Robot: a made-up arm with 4 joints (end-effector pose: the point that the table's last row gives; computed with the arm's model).
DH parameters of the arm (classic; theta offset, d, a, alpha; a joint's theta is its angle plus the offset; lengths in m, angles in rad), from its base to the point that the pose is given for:
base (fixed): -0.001 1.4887 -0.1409 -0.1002
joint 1: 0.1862 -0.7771 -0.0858 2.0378
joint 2: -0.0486 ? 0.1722 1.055
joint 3: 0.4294 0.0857 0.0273 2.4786
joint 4: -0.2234 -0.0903 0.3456 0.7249
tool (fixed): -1.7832 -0.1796 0 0
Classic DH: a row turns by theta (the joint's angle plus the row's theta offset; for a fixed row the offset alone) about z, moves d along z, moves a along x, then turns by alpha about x.
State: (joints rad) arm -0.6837 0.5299 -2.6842 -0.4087
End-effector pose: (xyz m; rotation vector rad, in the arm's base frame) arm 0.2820 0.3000 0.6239 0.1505 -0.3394 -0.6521
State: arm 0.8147 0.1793 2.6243 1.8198
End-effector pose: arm -0.0073 0.0875 0.3461 0.3655 1.1270 -2.2836
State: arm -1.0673 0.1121 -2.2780 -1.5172
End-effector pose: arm 0.4244 -0.2225 0.7919 1.1430 -0.3862 -2.0136
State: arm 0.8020 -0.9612 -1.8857 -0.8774
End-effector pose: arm -0.6010 0.2126 0.3270 -0.4517 0.8248 -0.0591
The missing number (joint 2, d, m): -0.1785
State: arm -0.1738 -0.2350 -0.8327 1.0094
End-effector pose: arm -0.0843 0.2259 0.2330 -0.6752 0.4398 -0.5851
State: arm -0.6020 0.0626 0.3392 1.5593
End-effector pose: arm 0.1328 0.0288 0.2948 -0.3234 0.7922 -1.8361
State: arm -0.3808 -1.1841 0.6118 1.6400
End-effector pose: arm -0.5303 0.1833 0.3267 -1.3260 1.5569 -0.9995
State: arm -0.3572 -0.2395 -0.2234 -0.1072
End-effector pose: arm 0.2388 -0.1767 0.4224 -0.1181 -0.1398 -2.2719
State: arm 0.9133 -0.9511 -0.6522 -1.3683
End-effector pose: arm 0.0022 0.0965 0.3887 0.0480 -0.1819 -1.2023
